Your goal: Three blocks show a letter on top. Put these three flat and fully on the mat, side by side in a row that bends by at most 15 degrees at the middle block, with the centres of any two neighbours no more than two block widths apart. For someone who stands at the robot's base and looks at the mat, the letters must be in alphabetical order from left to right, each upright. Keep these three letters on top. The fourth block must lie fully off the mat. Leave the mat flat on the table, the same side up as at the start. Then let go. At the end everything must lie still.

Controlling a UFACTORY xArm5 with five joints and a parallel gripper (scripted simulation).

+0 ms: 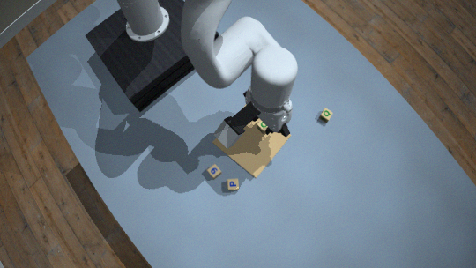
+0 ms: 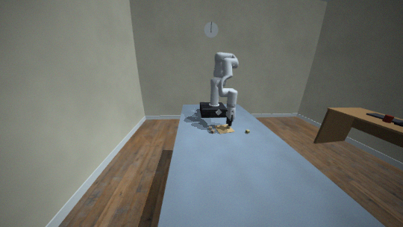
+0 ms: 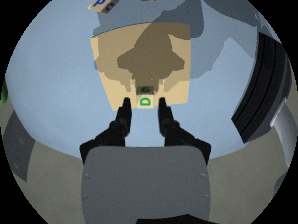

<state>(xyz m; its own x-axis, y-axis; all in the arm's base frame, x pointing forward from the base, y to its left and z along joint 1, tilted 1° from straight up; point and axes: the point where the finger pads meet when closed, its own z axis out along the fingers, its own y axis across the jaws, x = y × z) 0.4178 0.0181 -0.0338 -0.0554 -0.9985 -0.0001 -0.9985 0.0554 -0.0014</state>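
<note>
Now: the block 40 mm below my hand. The rest, counted from my hand: tan mat 40 mm to the right, 60 mm below.
</note>
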